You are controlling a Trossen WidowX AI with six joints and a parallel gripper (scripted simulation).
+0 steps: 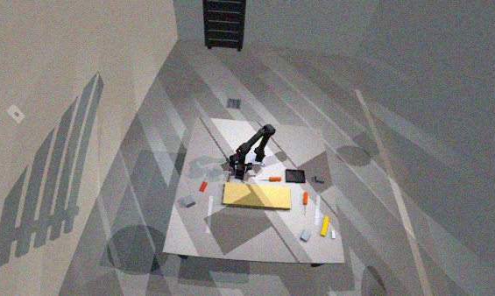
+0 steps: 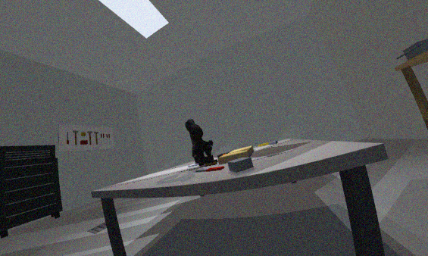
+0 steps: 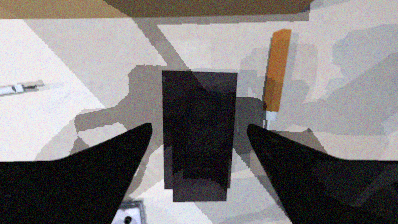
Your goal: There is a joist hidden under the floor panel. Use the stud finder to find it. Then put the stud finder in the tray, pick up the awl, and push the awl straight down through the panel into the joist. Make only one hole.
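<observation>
Right now my gripper tip is 1 cm short of the black stud finder and 2 cm below it. Also, from my gripper tip: black tray 10 cm behind, 46 cm to the left, 2 cm below; yellow bar 28 cm ahead, 75 cm to the left, 2 cm below; awl 3 cm ahead, 8 cm to the right, 2 cm below.
</observation>
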